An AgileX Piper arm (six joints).
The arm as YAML. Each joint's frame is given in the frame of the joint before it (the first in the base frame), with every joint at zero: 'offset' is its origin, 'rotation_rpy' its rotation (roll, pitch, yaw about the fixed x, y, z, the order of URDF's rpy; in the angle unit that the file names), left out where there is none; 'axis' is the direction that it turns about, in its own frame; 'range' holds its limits. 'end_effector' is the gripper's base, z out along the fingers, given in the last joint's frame.
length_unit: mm
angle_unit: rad
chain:
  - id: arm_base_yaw
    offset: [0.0, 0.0, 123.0]
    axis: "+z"
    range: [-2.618, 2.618]
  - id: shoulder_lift
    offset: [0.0, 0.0, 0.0]
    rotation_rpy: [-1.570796, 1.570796, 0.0]
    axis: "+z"
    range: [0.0, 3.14]
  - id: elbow
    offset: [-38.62, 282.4, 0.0]
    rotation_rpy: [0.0, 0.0, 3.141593]
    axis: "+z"
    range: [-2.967, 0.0]
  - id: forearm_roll
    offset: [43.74, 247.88, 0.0]
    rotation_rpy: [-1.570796, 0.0, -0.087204]
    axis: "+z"
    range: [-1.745, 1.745]
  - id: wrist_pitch
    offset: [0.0, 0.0, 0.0]
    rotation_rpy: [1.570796, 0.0, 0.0]
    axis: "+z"
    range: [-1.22, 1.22]
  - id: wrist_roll
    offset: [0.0, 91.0, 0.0]
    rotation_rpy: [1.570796, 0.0, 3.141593]
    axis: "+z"
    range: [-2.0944, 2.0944]
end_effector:
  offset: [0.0, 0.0, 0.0]
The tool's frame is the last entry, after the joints.
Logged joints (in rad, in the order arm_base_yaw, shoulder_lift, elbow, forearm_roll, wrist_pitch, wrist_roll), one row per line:
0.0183 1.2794 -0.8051 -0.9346 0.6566 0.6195
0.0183 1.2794 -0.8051 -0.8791 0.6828 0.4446
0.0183 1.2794 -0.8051 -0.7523 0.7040 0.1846
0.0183 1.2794 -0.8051 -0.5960 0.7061 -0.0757
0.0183 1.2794 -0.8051 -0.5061 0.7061 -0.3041
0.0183 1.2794 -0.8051 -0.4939 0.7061 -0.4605
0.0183 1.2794 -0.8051 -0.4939 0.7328 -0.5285
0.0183 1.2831 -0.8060 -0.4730 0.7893 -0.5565
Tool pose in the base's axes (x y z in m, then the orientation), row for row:
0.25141 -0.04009 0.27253 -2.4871 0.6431 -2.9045
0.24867 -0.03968 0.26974 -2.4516 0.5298 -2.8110
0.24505 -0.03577 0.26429 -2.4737 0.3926 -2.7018
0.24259 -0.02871 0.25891 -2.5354 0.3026 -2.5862
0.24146 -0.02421 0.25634 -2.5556 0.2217 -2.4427
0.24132 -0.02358 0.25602 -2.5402 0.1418 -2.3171
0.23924 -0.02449 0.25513 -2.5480 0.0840 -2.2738
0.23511 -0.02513 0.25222 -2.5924 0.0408 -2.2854
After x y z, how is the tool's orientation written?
As angles about the fixed x, y, z axes (roll, pitch, yaw), in radians.
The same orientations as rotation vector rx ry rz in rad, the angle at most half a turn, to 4 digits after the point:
-0.0140 2.3610 -0.6984
-0.1651 2.4207 -0.7482
-0.3805 2.5002 -0.7448
-0.5960 2.5447 -0.6760
-0.8277 2.5326 -0.6533
-1.0242 2.4899 -0.6882
-1.1162 2.4925 -0.7095
-1.1459 2.5498 -0.6928

